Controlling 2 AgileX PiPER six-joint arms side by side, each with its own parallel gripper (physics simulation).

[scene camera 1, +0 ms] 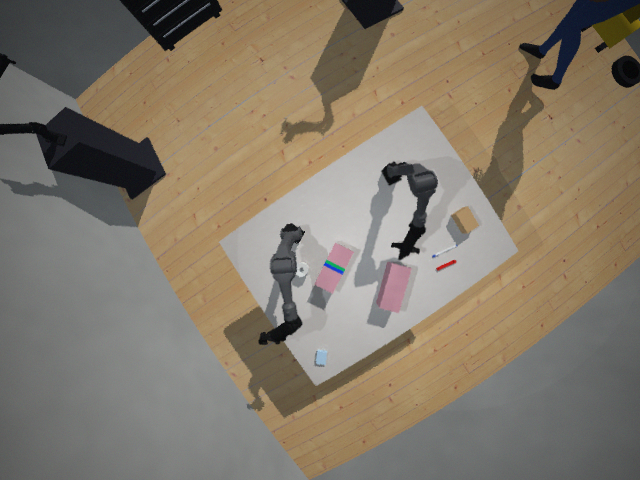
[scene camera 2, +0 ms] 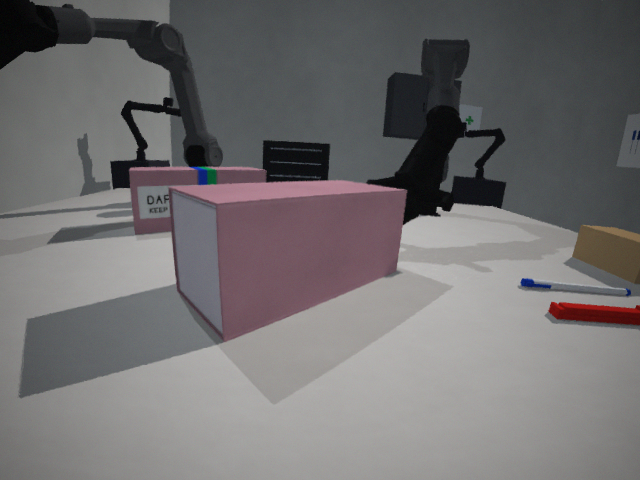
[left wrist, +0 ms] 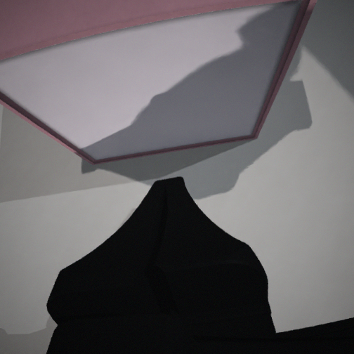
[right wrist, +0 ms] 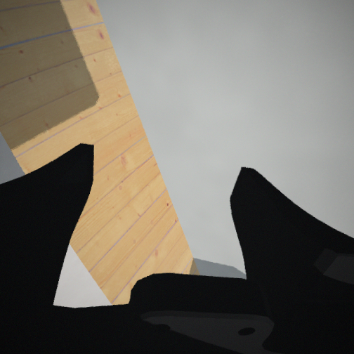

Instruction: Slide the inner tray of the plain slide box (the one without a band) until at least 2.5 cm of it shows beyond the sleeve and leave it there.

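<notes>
The plain pink slide box [scene camera 1: 393,287] [scene camera 2: 310,248] [left wrist: 75,25] lies on the table. Its inner tray shows as a pale end panel, framed by the sleeve's rim; the near-end panel is in scene camera 2 [scene camera 2: 197,260], the opposite one in the left wrist view [left wrist: 135,85]. No tray length shows beyond the sleeve. My left gripper [scene camera 1: 402,256] [left wrist: 172,195] is shut and empty, close to the box's upper end in scene camera 1; its tips are hidden behind the box in scene camera 2. My right gripper [scene camera 1: 262,338] [right wrist: 166,173] is open and empty, beyond the table's left edge.
A pink box with a blue and green band [scene camera 1: 326,281] [scene camera 2: 242,175] stands left of the plain box. A tan block [scene camera 1: 465,220] [scene camera 2: 610,250], a pen [scene camera 1: 445,251] [scene camera 2: 584,287] and a red object [scene camera 1: 446,265] [scene camera 2: 594,313] lie right. A light blue block [scene camera 1: 321,357] lies near the lower corner.
</notes>
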